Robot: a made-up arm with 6 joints. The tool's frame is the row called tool.
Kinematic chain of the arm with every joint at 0, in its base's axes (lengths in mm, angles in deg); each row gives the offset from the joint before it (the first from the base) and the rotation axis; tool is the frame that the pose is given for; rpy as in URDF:
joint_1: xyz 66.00 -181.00 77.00 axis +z
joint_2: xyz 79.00 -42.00 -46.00 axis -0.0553 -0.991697 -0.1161
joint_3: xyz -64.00 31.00 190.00 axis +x
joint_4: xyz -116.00 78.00 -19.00 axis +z
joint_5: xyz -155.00 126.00 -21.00 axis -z
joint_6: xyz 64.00 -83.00 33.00 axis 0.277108 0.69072 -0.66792
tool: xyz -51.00 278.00 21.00 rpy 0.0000 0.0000 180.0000
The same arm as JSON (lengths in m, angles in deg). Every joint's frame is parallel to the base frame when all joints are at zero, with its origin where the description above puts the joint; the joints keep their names.
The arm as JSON. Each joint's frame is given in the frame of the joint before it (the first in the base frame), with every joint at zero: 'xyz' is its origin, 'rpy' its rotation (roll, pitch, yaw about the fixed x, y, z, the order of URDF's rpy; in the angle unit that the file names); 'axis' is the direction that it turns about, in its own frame. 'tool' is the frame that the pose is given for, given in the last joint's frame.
{"units": {"length": "m", "angle": "deg"}, "joints": [
  {"name": "joint_1", "type": "revolute", "origin": {"xyz": [0.066, -0.181, 0.077], "rpy": [0.0, 0.0, 0.0]}, "axis": [0.0, 0.0, 1.0]},
  {"name": "joint_2", "type": "revolute", "origin": {"xyz": [0.079, -0.042, -0.046], "rpy": [0.0, 0.0, 0.0]}, "axis": [-0.0553, -0.991697, -0.1161]},
  {"name": "joint_3", "type": "revolute", "origin": {"xyz": [-0.064, 0.031, 0.19], "rpy": [0.0, 0.0, 0.0]}, "axis": [1.0, 0.0, 0.0]},
  {"name": "joint_4", "type": "revolute", "origin": {"xyz": [-0.116, 0.078, -0.019], "rpy": [0.0, 0.0, 0.0]}, "axis": [0.0, 0.0, 1.0]},
  {"name": "joint_5", "type": "revolute", "origin": {"xyz": [-0.155, 0.126, -0.021], "rpy": [0.0, 0.0, 0.0]}, "axis": [0.0, 0.0, -1.0]},
  {"name": "joint_6", "type": "revolute", "origin": {"xyz": [0.064, -0.083, 0.033], "rpy": [0.0, 0.0, 0.0]}, "axis": [0.277108, 0.69072, -0.66792]}
], "tool": {"origin": {"xyz": [-0.051, 0.278, 0.021], "rpy": [0.0, 0.0, 180.0]}}}

